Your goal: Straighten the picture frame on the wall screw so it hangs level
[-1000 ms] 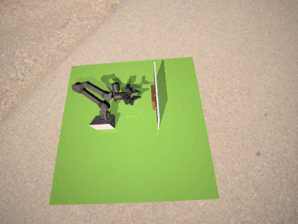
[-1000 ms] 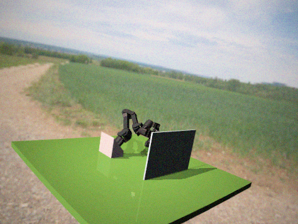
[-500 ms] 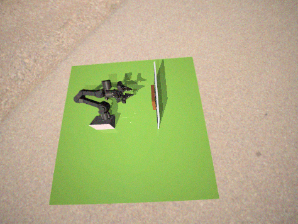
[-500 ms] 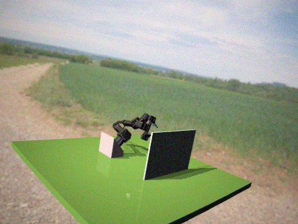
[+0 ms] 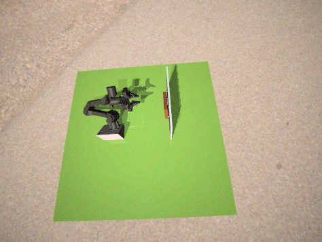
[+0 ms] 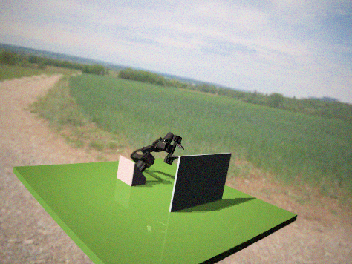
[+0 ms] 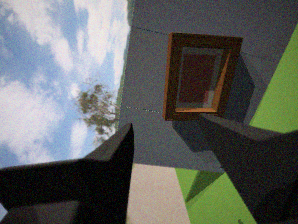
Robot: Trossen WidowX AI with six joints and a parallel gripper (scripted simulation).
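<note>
My gripper tip is now 18 cm short of the picture frame, 9 cm above it and 4 cm to the left of it. Also, from my gripper tip: wall panel 19 cm ahead, 10 cm below, 4 cm to the right.
</note>
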